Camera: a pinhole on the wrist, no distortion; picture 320 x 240 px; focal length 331.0 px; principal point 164.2 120.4 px. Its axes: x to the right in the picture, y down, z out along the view. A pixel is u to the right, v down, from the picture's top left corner.
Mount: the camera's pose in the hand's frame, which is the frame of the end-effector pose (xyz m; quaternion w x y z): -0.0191 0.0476 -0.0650 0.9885 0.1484 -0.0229 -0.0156
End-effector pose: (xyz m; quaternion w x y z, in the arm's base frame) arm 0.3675 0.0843 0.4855 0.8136 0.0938 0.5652 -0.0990
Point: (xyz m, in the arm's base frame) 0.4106 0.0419 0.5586
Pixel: 114 57
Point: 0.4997 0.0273 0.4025
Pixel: outside the picture
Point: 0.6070 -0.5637 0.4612
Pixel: outside the picture
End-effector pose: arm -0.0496 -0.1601 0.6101 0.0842 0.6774 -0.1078 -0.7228
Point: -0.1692 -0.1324 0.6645
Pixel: 126 121
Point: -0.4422 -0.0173 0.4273
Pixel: 307 68
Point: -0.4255 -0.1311 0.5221
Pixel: 272 155
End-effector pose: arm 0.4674 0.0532 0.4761 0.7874 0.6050 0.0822 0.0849
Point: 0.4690 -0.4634 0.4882
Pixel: 124 121
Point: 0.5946 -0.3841 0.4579
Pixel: 207 105
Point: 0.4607 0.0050 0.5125
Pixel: 181 152
